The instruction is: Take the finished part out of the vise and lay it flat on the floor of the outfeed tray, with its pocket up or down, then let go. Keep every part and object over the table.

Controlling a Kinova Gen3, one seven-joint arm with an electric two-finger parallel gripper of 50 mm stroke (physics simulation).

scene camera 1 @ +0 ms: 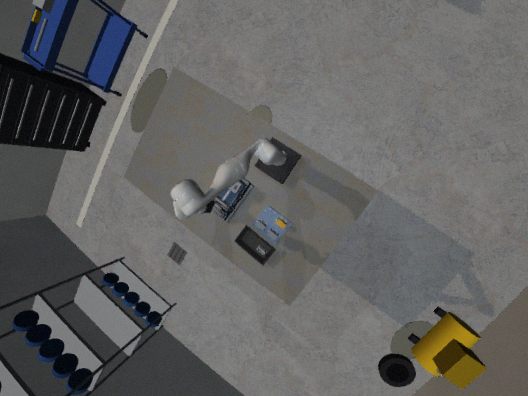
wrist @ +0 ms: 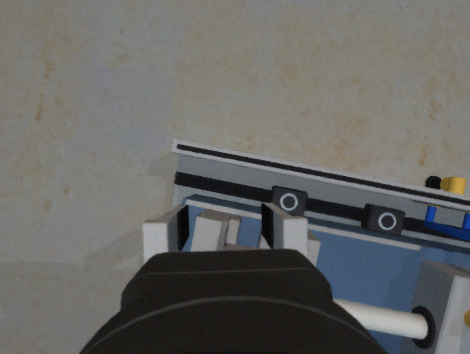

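Note:
My gripper is open and empty, its two fingers spread above one end of the vise in the wrist view. The vise has a blue bed, grey jaws and a pale screw rod. The grey edge of the finished part shows low between the fingers, mostly hidden by the dark gripper body; its pocket is not visible. In the scene view the arm covers part of the vise, and the fingertips cannot be made out. A black walled tray, apparently the outfeed tray, holds a small grey piece near one end.
A light-blue plate with an orange block and small grey pieces lies between the vise and the black tray. The slotted grey base has two dark clamps. A blue and yellow handle is at the right.

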